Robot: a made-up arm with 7 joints.
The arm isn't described. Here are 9 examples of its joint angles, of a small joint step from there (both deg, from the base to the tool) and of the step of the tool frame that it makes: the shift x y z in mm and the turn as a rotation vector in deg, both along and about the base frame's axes.
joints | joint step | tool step
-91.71 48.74 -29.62 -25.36 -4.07 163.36 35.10 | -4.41 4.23 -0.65 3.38 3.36 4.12 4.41 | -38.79 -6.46 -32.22 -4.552 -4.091 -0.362
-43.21 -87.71 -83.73 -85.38 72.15 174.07 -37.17 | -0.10 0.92 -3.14 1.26 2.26 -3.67 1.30 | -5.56 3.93 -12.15 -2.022 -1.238 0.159
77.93 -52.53 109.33 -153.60 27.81 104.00 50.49 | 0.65 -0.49 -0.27 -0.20 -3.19 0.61 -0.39 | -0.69 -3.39 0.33 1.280 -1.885 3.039
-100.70 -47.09 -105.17 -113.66 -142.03 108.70 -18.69 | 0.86 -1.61 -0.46 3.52 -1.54 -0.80 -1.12 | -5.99 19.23 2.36 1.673 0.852 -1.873
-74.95 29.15 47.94 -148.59 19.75 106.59 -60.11 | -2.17 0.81 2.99 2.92 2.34 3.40 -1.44 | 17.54 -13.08 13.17 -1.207 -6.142 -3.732
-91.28 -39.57 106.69 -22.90 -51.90 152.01 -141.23 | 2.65 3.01 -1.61 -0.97 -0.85 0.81 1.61 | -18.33 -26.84 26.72 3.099 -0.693 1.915
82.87 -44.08 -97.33 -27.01 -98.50 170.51 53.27 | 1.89 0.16 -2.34 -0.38 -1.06 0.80 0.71 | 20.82 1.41 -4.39 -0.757 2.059 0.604
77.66 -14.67 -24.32 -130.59 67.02 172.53 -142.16 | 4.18 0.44 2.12 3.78 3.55 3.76 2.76 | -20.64 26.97 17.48 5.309 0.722 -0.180
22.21 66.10 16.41 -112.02 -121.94 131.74 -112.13 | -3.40 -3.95 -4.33 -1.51 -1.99 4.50 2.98 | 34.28 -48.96 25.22 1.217 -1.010 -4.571
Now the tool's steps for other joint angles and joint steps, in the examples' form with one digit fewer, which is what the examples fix.
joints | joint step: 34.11 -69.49 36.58 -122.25 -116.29 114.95 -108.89 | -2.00 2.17 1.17 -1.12 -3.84 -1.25 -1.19
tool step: 21.7 25.4 -6.7 -3.41 -1.48 -5.38
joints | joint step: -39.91 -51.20 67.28 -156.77 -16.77 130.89 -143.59 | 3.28 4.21 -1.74 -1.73 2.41 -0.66 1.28
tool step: -2.7 -17.3 0.4 5.36 2.44 -1.50
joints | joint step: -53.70 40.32 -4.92 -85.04 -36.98 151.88 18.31 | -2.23 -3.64 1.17 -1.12 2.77 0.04 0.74
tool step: -26.5 1.5 34.5 -0.47 -4.57 -3.48
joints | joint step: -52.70 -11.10 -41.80 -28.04 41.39 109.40 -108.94 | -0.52 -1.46 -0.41 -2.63 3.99 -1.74 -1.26
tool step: -13.5 -5.8 -5.2 1.41 -0.46 3.55
